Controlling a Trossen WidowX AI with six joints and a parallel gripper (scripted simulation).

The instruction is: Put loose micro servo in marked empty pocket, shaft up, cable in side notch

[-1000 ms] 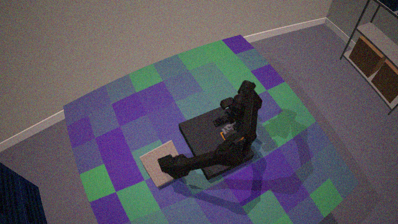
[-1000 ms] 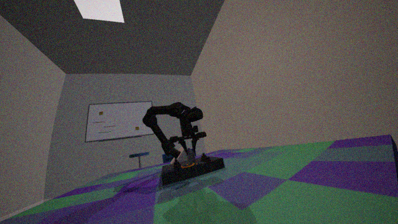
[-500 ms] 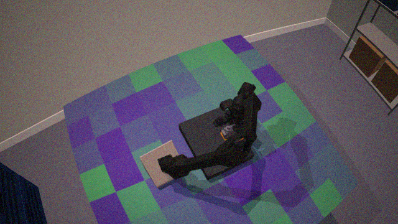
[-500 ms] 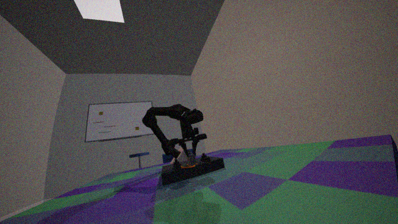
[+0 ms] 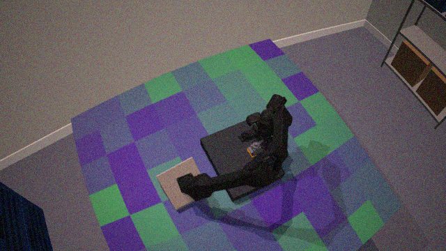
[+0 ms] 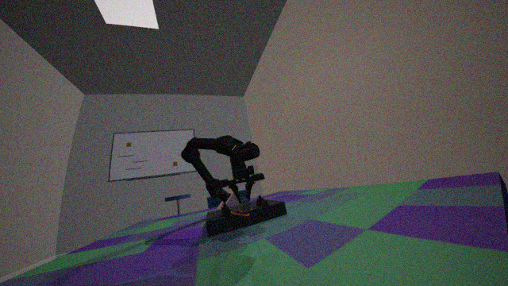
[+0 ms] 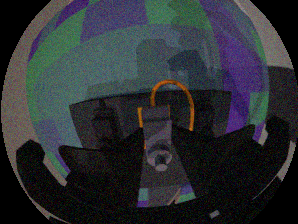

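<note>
Now: the robot deck 12 cm behind my gripper tip and 5 cm below it.
</note>
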